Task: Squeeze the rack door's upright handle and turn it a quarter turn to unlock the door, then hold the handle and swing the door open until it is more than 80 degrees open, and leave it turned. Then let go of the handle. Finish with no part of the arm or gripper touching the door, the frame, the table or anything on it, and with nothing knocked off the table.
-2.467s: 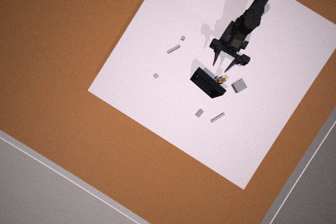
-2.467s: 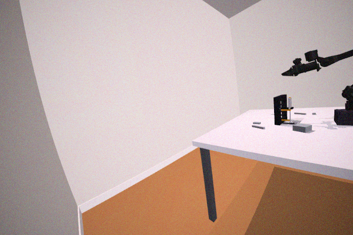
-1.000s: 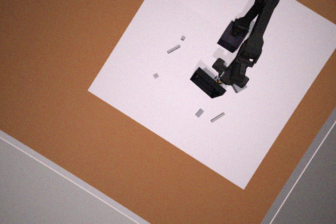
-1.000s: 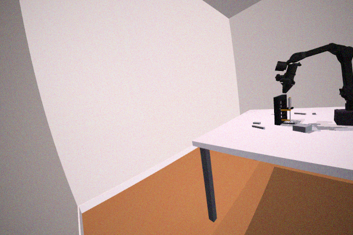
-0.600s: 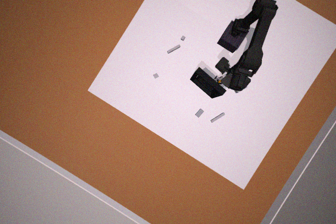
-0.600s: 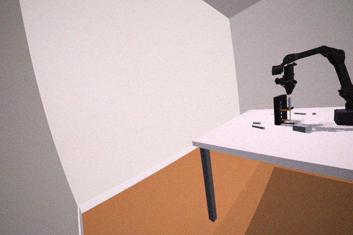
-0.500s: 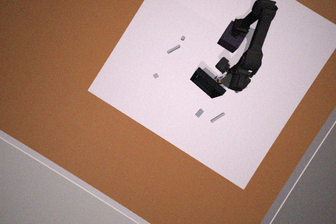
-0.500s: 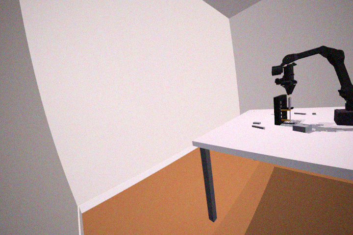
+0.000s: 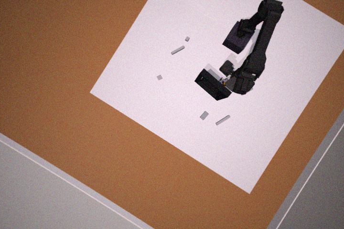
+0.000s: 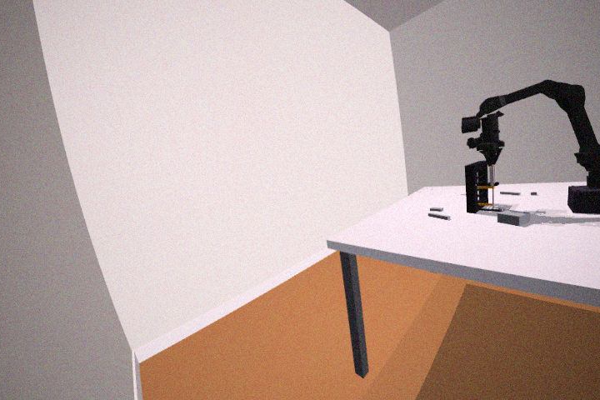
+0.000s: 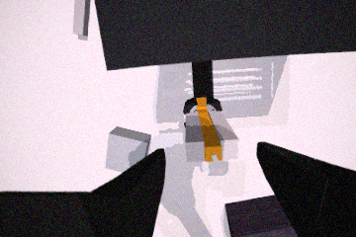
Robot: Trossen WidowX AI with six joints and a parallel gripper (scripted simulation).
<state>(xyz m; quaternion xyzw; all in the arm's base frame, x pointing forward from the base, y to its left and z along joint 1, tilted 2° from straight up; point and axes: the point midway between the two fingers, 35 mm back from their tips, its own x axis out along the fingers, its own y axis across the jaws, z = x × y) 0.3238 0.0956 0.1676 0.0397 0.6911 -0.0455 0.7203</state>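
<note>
Right now the handle is 80 mm below my gripper tip and 10 mm behind it. The rest, counted from my gripper tip: cube: 370 mm to the right, 200 mm below, 140 mm behind.
</note>
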